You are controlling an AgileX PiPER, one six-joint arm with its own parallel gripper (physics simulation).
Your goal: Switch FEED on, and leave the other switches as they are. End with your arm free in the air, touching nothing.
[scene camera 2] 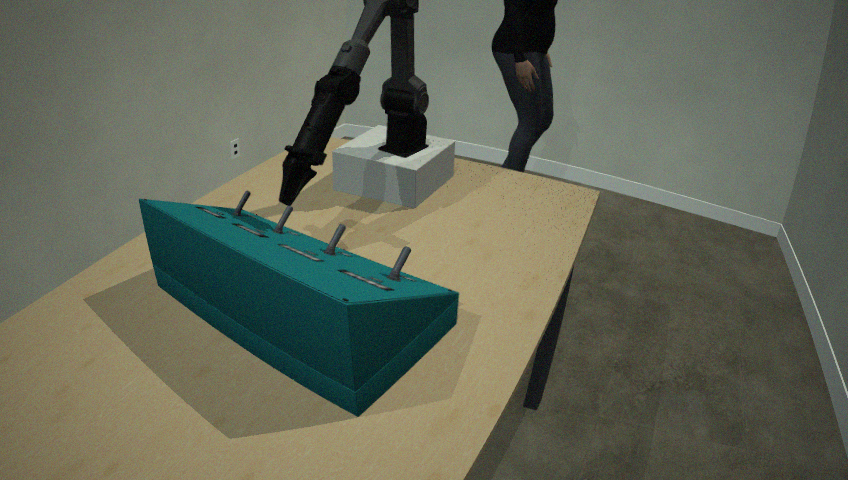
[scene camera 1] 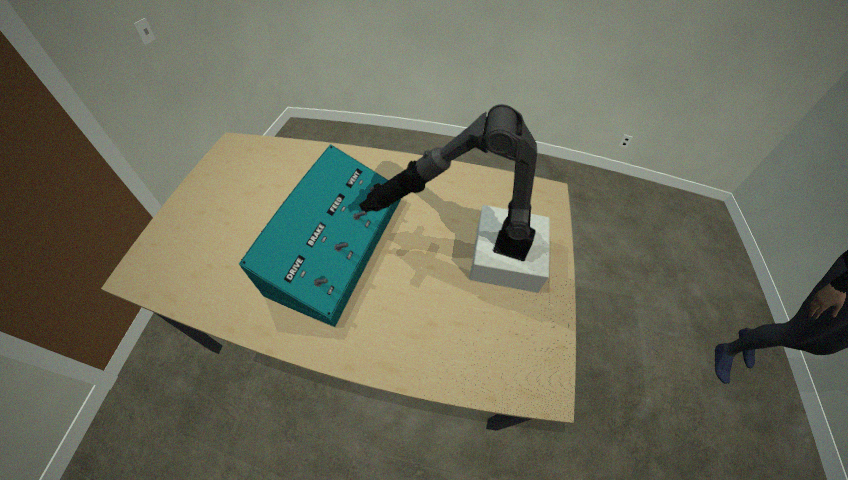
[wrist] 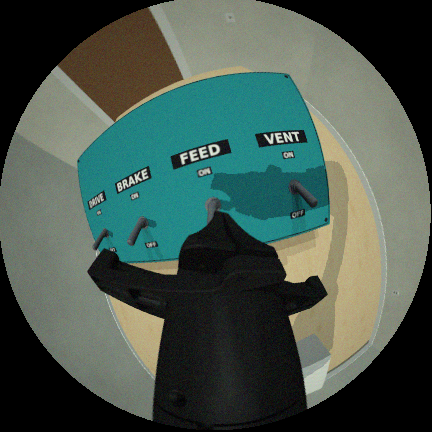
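The teal switch box (scene camera 1: pixel 291 208) (scene camera 2: pixel 249 315) (wrist: pixel 240 105) has four levers. The FEED lever (scene camera 1: pixel 358 215) (scene camera 2: pixel 283 220) (wrist: pixel 213 204) leans to its OFF side, as do the BRAKE lever (scene camera 1: pixel 340 245) (scene camera 2: pixel 335 239) (wrist: pixel 136 232), the DRIVE lever (scene camera 1: pixel 321 281) (scene camera 2: pixel 400 262) (wrist: pixel 100 240) and the VENT lever (scene camera 2: pixel 242 203) (wrist: pixel 305 194). My gripper (scene camera 1: pixel 364 207) (scene camera 2: pixel 286 202) (wrist: pixel 218 220) is shut and empty. Its tip is right at the top end of the FEED lever, on the OFF side; I cannot tell whether they touch. The tip hides part of that lever in the wrist view.
The box stands on the wooden table (scene camera 1: pixel 416 350) (scene camera 2: pixel 505 255). The arm's pale base block (scene camera 1: pixel 508 279) (scene camera 2: pixel 374 183) stands at the table's other end. The VENT lever is beside my gripper on one side, BRAKE on the other. A person (scene camera 1: pixel 797 333) (scene camera 2: pixel 529 89) stands beyond the table.
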